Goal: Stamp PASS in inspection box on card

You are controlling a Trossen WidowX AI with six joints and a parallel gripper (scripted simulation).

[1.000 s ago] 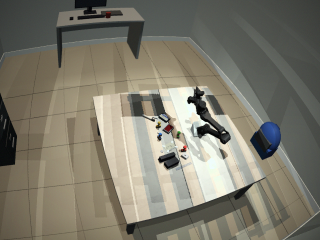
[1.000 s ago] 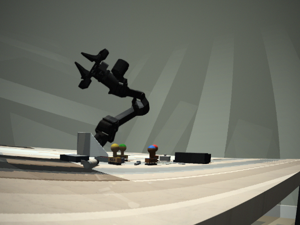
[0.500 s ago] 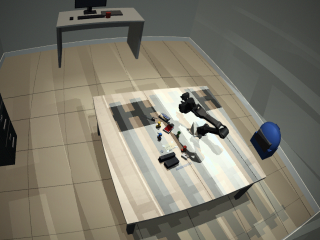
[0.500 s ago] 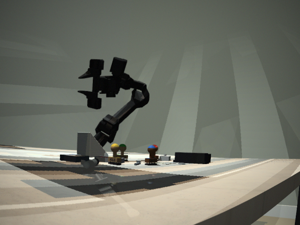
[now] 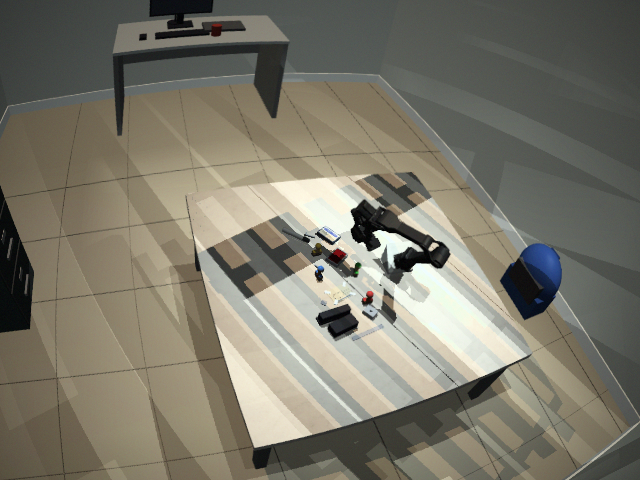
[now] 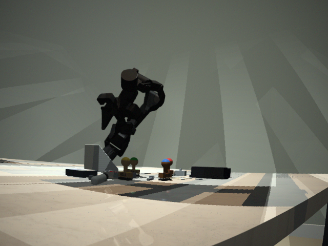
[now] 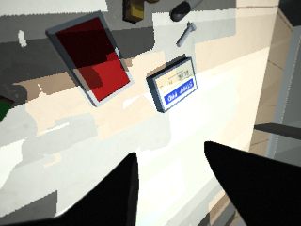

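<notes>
The green-knobbed stamp is 110 mm to the left of my gripper tip, 110 mm below it and 20 mm ahead of it. Round my gripper tip: yellow-knobbed stamp 140 mm ahead, 110 mm below, 40 mm to the right; then stamp-pad box 120 mm to the right, 120 mm below, 50 mm ahead; then red ink pad 130 mm below, 70 mm ahead, 10 mm to the left.
</notes>
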